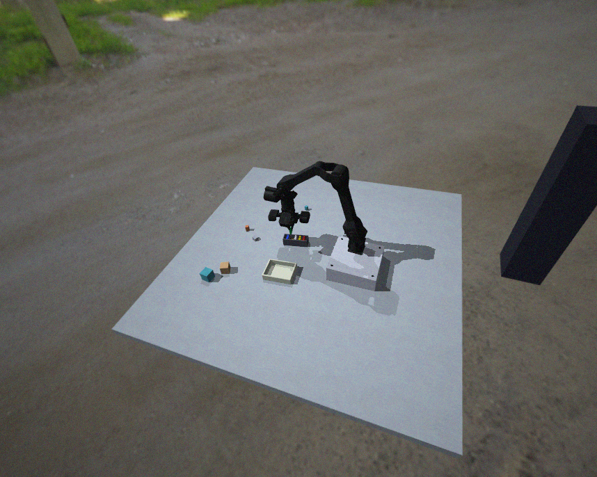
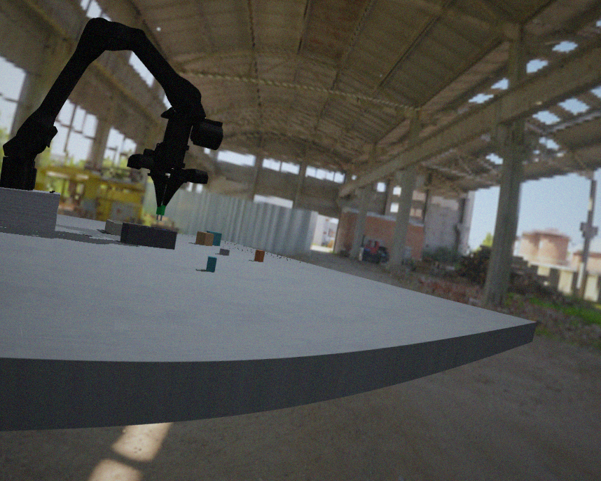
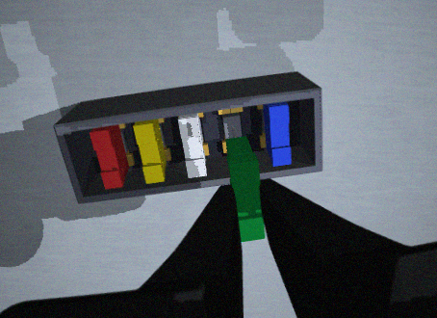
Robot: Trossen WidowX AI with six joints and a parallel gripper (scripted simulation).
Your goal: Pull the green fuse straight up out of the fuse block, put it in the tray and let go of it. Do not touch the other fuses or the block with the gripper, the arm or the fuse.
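The cream tray lies 20 cm to the left of my gripper tip, 8 cm below it and 3 cm behind it. Also, from my gripper tip: teal cube: 33 cm to the left, 27 cm ahead, 7 cm below; then green fuse: 1 cm below; then orange cube: 27 cm to the left, 22 cm ahead, 7 cm below.
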